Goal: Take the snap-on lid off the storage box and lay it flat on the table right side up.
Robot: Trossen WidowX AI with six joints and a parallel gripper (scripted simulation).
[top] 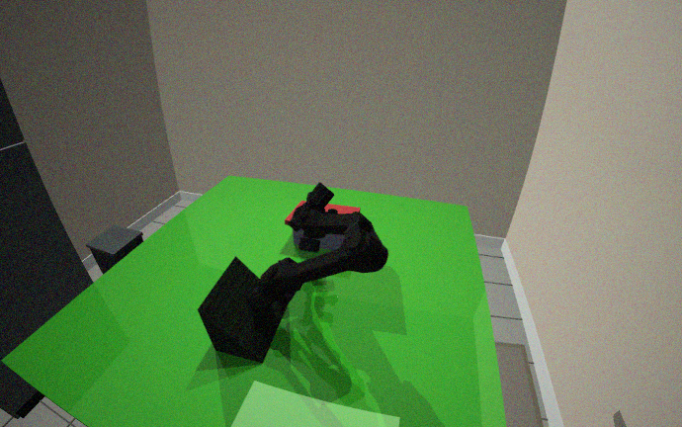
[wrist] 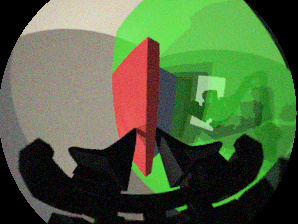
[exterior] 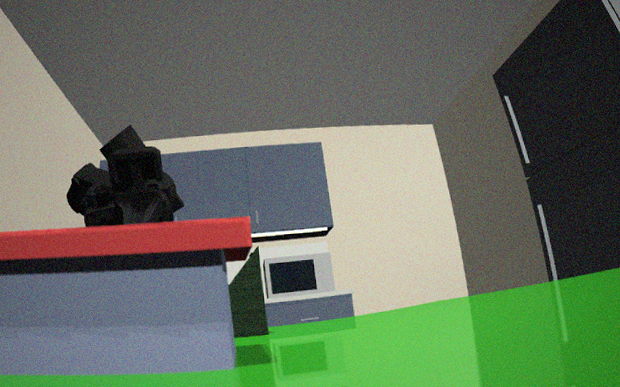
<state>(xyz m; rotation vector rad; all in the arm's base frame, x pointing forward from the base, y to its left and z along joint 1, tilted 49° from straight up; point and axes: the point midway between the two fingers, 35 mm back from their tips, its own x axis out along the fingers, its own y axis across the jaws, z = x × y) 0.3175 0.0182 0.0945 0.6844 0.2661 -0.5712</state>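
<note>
Right now my gripper tip is 8 cm short of the red lid and 1 cm to the right of it. Round my gripper tip: blue-grey storage box: 8 cm ahead, 1 cm to the left, 5 cm below.
</note>
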